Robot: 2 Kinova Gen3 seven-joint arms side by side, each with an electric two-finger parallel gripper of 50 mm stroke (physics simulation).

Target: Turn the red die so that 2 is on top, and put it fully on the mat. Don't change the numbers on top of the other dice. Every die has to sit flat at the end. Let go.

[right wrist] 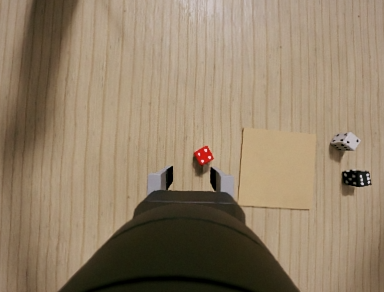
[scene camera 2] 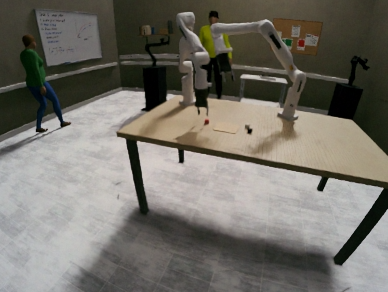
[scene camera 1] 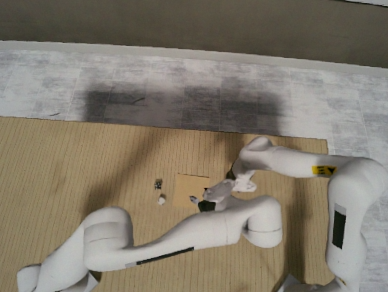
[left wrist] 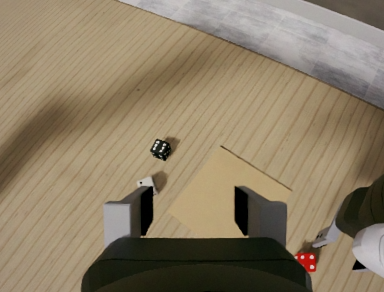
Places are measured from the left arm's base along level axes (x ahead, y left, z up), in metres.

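Pixels of known places: left gripper, fingertip midpoint: (scene camera 2: 229, 81) (scene camera 1: 199, 194) (left wrist: 193, 203); right gripper, fingertip midpoint: (right wrist: 191, 174) (scene camera 2: 203, 115) (left wrist: 338, 251); left arm's base, link origin: (scene camera 2: 288, 113); right arm's base, link origin: (scene camera 2: 188, 100).
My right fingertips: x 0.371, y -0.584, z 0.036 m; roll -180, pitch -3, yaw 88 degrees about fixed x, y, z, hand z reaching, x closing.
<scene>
Ahead of a thing's pixels: the offset from my right fingertips to its top centre.
The red die {0.022 m left, 0.023 m back, 0.039 m down} (scene camera 2: 206, 121) (left wrist: 306, 261) (right wrist: 204, 155) lies on the table beside the mat {0.161 m left, 0.003 m ahead, 0.060 m down} (scene camera 1: 187, 184) (scene camera 2: 226, 129) (left wrist: 215, 197) (right wrist: 278, 168), apart from it, with four pips on top. The black die {0.304 m left, 0.022 m ahead, 0.039 m down} (scene camera 1: 158, 184) (scene camera 2: 249, 130) (left wrist: 161, 149) (right wrist: 357, 178) and the white die {0.284 m left, 0.044 m back, 0.039 m down} (scene camera 1: 161, 200) (left wrist: 147, 183) (right wrist: 345, 141) lie close together beyond the mat's other side; the black one shows six pips in the left wrist view. My right gripper (right wrist: 191, 174) (scene camera 2: 202, 112) is open and empty above the table near the red die. My left gripper (left wrist: 193, 203) (scene camera 2: 228, 76) is open and empty, high above the mat.
In scene camera 1 the left forearm (scene camera 1: 200, 232) reaches across the front of the mat, close to the right wrist (scene camera 1: 245, 181). The table edge (scene camera 1: 150, 127) lies behind the mat there. Two people stand beyond the table in scene camera 2.
</scene>
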